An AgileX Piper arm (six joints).
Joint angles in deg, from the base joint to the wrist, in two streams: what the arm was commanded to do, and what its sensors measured. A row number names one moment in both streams.
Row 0, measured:
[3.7, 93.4, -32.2, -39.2, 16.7, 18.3]
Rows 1 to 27, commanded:
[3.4, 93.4, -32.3, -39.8, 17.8, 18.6]
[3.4, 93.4, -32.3, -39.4, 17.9, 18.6]
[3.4, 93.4, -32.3, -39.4, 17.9, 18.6]
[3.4, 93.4, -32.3, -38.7, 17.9, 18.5]
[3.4, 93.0, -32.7, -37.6, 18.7, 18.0]
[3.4, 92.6, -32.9, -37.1, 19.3, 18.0]
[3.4, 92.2, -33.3, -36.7, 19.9, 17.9]
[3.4, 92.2, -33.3, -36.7, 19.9, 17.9]
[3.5, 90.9, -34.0, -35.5, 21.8, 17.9]
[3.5, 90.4, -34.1, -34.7, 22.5, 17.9]
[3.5, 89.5, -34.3, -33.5, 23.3, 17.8]
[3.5, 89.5, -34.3, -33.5, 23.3, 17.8]
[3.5, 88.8, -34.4, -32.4, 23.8, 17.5]
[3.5, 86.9, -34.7, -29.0, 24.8, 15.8]
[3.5, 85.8, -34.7, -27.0, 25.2, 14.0]
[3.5, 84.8, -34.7, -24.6, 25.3, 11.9]
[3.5, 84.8, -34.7, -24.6, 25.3, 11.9]
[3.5, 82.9, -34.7, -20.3, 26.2, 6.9]
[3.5, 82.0, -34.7, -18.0, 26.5, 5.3]
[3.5, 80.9, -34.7, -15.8, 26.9, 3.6]
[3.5, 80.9, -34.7, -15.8, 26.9, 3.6]
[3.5, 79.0, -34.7, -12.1, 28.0, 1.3]
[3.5, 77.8, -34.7, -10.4, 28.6, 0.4]
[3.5, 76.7, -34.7, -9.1, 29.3, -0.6]
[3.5, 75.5, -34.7, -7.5, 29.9, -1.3]
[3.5, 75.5, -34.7, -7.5, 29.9, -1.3]
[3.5, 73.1, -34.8, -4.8, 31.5, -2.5]
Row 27, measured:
[3.7, 76.1, -34.5, -8.7, 29.2, 0.0]
